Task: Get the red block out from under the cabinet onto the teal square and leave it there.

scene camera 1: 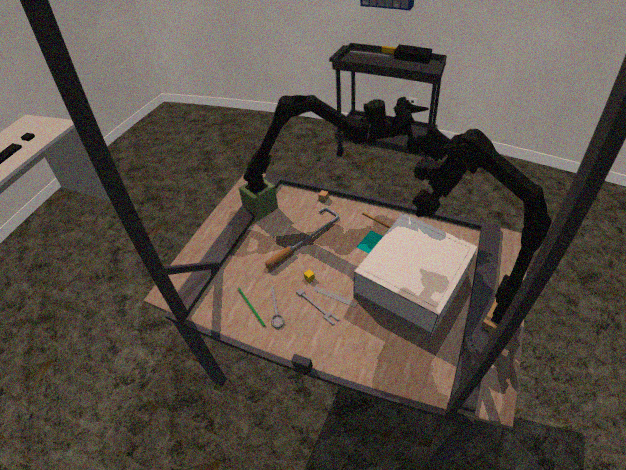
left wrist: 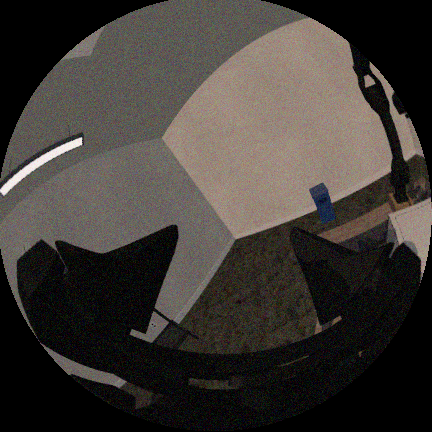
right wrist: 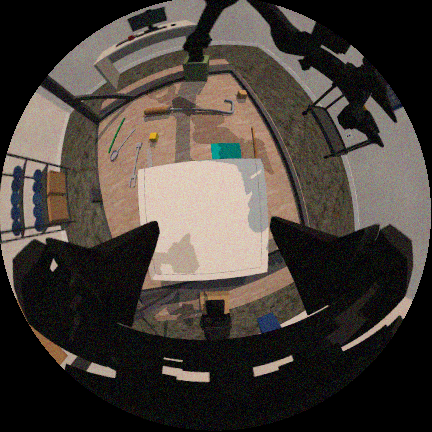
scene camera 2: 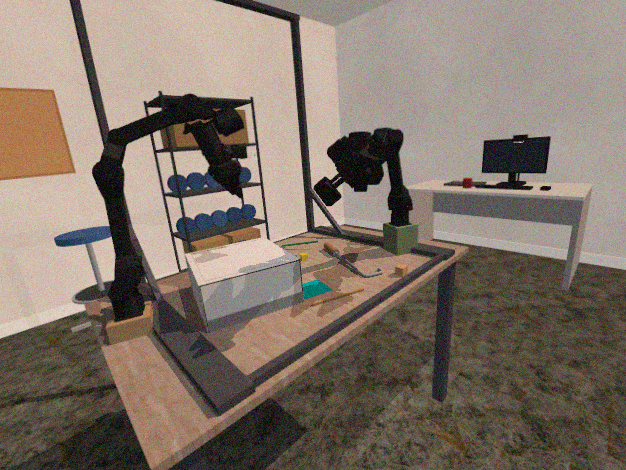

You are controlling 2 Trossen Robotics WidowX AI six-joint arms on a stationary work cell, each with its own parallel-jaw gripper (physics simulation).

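Places are measured from the left arm's base along level axes (x ahead, y left, z up), in millimetres.
Pixels of known places: left gripper, between the fingertips: [scene camera 1: 432, 121] [left wrist: 237, 232] [scene camera 2: 342, 170]; right gripper, between the fingertips: [right wrist: 214, 224] [scene camera 2: 237, 196]; left arm's base, origin of its link: [scene camera 1: 256, 186] [right wrist: 195, 58] [scene camera 2: 400, 223]; right arm's base, origin of its link: [right wrist: 214, 306] [scene camera 2: 130, 313].
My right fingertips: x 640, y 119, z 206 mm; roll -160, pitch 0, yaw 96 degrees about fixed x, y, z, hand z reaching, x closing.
For each thing: its middle in the pictures, then the offset to it from my right fingertips. "*": a spot on its surface instead.
- cabinet, middle of its body: [right wrist: 203, 219] [scene camera 1: 416, 272] [scene camera 2: 241, 276] 23 mm ahead, 18 mm right, 252 mm down
- teal square, a spot on its surface: [scene camera 2: 316, 289] [right wrist: 230, 152] [scene camera 1: 375, 240] * 198 mm back, 51 mm left, 319 mm down
- wooden-handled hooked tool, a spot on its surface: [scene camera 1: 280, 257] [right wrist: 154, 110] * 368 mm back, 247 mm right, 291 mm down
- yellow cube, middle of its body: [scene camera 1: 309, 275] [right wrist: 153, 136] 250 mm back, 226 mm right, 307 mm down
- orange cube, middle of its body: [scene camera 2: 401, 270] [scene camera 1: 323, 196] 495 mm back, 88 mm left, 304 mm down
- green stick, middle of its body: [scene camera 1: 251, 306] [right wrist: 115, 133] 301 mm back, 437 mm right, 316 mm down
- thin wooden stick, middle of its body: [scene camera 2: 338, 296] [right wrist: 254, 146] [scene camera 1: 381, 222] 237 mm back, 135 mm left, 316 mm down
The cabinet [scene camera 1: 414, 252] [scene camera 2: 247, 285] [right wrist: 205, 200] is a white box standing on the table; part of it shows at the right edge of the left wrist view. The red block does not show in any view; the space under the cabinet is hidden. The teal square [scene camera 1: 369, 241] [scene camera 2: 316, 289] [right wrist: 226, 150] lies flat close beside the cabinet, with nothing on it. My left gripper [left wrist: 237, 232] is open and empty, raised high and pointing out past the table's edge. My right gripper [right wrist: 214, 224] is open and empty, high above the cabinet, pointing down.
On the table lie a wooden-handled hooked tool [scene camera 1: 280, 257] [right wrist: 157, 110], a yellow cube [scene camera 1: 308, 275] [right wrist: 153, 136], an orange cube [scene camera 1: 323, 195] [scene camera 2: 400, 270], a green stick [scene camera 1: 251, 307], wrenches [scene camera 1: 318, 307] and a thin wooden stick [scene camera 2: 337, 296] near the teal square.
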